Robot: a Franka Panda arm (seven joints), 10 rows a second.
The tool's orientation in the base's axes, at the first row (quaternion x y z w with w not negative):
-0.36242, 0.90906, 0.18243, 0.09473
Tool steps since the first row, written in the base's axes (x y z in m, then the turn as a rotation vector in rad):
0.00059, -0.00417, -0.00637, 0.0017, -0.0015, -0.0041
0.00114, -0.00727, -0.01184, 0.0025, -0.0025, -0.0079
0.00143, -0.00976, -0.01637, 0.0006, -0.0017, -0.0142
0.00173, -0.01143, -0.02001, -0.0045, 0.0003, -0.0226
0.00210, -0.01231, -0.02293, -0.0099, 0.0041, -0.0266
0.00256, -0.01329, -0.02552, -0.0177, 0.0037, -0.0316
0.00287, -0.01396, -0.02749, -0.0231, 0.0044, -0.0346
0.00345, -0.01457, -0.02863, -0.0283, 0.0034, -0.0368
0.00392, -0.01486, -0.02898, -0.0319, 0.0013, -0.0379
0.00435, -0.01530, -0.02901, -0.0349, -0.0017, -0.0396
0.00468, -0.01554, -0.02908, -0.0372, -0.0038, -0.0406
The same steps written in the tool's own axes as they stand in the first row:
0.00412, -0.00488, 0.00419, 0.0010, -0.0033, 0.0032
0.00732, -0.00878, 0.00797, 0.0022, -0.0055, 0.0063
0.01005, -0.01184, 0.01114, 0.0050, -0.0053, 0.0123
0.01198, -0.01413, 0.01381, 0.0099, -0.0026, 0.0206
0.01316, -0.01574, 0.01615, 0.0127, 0.0026, 0.0256
0.01423, -0.01740, 0.01815, 0.0200, 0.0064, 0.0297
0.01502, -0.01858, 0.01969, 0.0244, 0.0099, 0.0325
0.01533, -0.01970, 0.02052, 0.0294, 0.0122, 0.0339
0.01528, -0.02031, 0.02074, 0.0337, 0.0130, 0.0339
0.01526, -0.02091, 0.02061, 0.0382, 0.0126, 0.0342
0.01519, -0.02132, 0.02059, 0.0415, 0.0126, 0.0342

